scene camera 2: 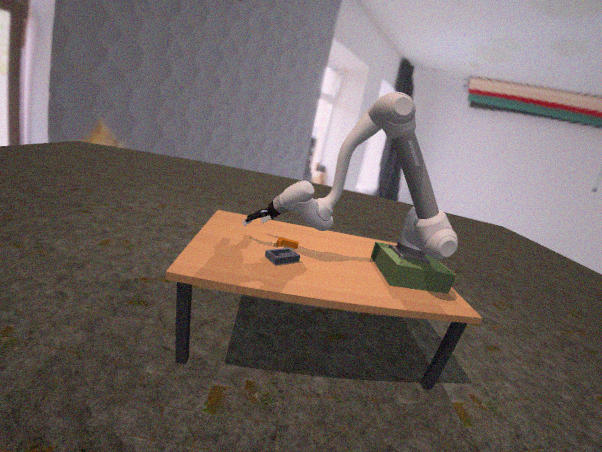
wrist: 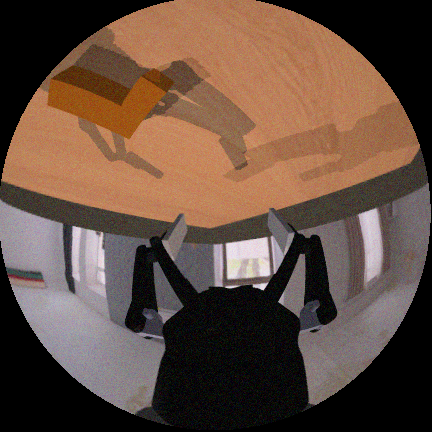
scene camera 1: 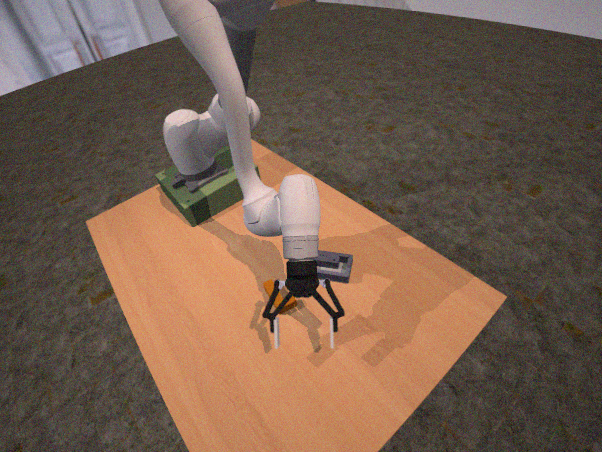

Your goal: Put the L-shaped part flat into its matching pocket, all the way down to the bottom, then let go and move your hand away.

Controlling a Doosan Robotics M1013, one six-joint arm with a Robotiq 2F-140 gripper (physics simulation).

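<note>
The orange L-shaped part lies on the table, partly hidden behind a finger in scene camera 1; its whole L shows at the upper left of the wrist view. The dark grey block with the pocket lies on the table near the part, apart from it; the gripper hides its left side in scene camera 1, and it does not show in the wrist view. My gripper is wide open with nothing between its fingers. It is tilted, above the table and away from the part.
The wooden table carries the green base block with the arm's foot at its far end. Shadows of the arm and fingers fall across the table and the part. The table's edges show in all three views.
</note>
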